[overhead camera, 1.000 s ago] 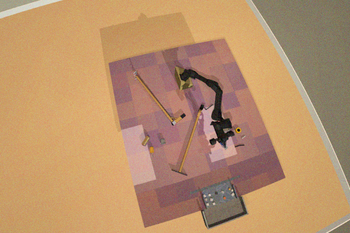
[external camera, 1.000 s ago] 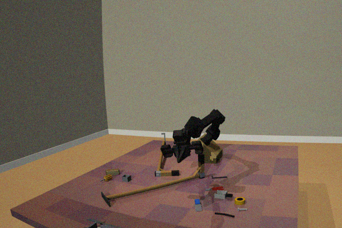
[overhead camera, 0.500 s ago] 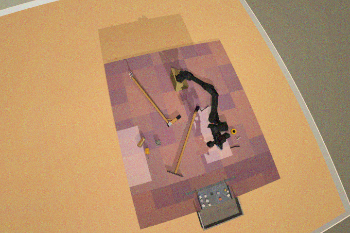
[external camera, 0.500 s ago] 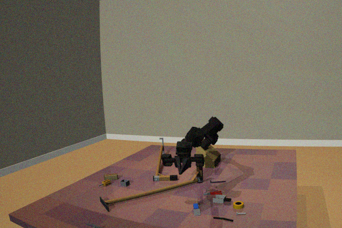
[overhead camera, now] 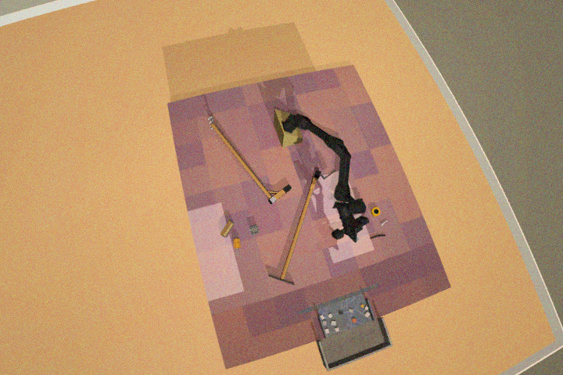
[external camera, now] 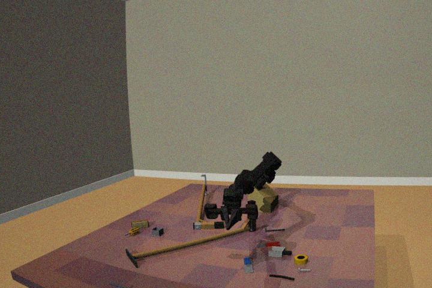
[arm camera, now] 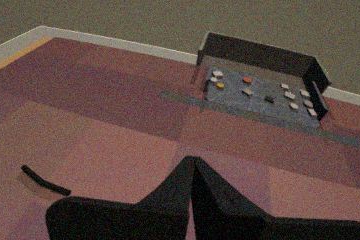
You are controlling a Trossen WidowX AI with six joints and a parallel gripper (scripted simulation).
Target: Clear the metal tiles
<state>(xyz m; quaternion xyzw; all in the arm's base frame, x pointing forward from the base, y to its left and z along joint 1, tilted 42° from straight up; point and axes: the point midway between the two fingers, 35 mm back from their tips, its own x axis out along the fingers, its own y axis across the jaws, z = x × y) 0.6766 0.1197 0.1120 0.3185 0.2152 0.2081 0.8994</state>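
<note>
Now: the blue-handled tool 5 cm behind my gripper tip, 5 cm to the left of it and 16 cm below it. Also, from my gripper tip: grey box 20 cm behind, 46 cm to the right, 16 cm below; then yellow tape roll 14 cm behind, 23 cm to the left, 16 cm below; then long scraper 16 cm behind, 23 cm to the right, 11 cm below.
</note>
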